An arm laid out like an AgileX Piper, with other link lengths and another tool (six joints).
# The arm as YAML. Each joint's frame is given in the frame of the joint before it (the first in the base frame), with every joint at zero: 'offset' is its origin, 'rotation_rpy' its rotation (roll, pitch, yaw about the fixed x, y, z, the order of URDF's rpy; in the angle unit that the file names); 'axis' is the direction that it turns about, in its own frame. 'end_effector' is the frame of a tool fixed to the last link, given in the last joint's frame.
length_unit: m
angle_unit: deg
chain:
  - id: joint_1
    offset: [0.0, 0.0, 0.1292]
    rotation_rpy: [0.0, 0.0, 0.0]
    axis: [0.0, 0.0, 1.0]
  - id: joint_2
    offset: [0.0, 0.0, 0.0]
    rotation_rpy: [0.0, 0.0, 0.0]
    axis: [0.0, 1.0, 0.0]
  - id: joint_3
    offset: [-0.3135, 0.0, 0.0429]
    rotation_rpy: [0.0, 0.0, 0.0]
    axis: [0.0, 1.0, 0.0]
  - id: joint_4
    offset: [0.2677, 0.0, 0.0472]
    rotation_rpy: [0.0, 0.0, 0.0]
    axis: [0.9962, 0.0, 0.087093]
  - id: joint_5
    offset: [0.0, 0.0, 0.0]
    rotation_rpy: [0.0, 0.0, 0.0]
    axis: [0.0, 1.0, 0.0]
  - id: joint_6
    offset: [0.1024, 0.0, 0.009]
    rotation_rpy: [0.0, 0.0, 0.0]
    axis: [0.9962, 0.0, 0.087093]
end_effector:
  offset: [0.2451, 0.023, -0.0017]
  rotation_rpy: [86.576, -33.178, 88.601]
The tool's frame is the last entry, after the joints.
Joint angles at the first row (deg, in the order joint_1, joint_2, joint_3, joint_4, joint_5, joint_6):
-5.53, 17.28, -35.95, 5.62, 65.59, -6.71
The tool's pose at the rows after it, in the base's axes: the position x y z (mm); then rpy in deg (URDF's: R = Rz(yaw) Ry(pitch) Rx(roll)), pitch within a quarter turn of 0, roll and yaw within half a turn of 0:
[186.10, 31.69, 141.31, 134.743, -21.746, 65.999]
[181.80, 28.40, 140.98, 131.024, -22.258, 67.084]
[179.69, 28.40, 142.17, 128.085, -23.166, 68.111]
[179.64, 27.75, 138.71, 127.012, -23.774, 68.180]
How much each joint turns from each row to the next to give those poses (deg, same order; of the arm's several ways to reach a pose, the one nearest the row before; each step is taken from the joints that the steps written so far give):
0.00, -6.15, 2.54, -0.47, 0.77, -0.05
0.00, -5.53, 1.98, -0.66, 0.11, 0.00
0.00, -4.29, 1.42, -0.04, 0.00, 0.15
0.00, -2.23, 1.39, -0.15, -0.31, 0.49

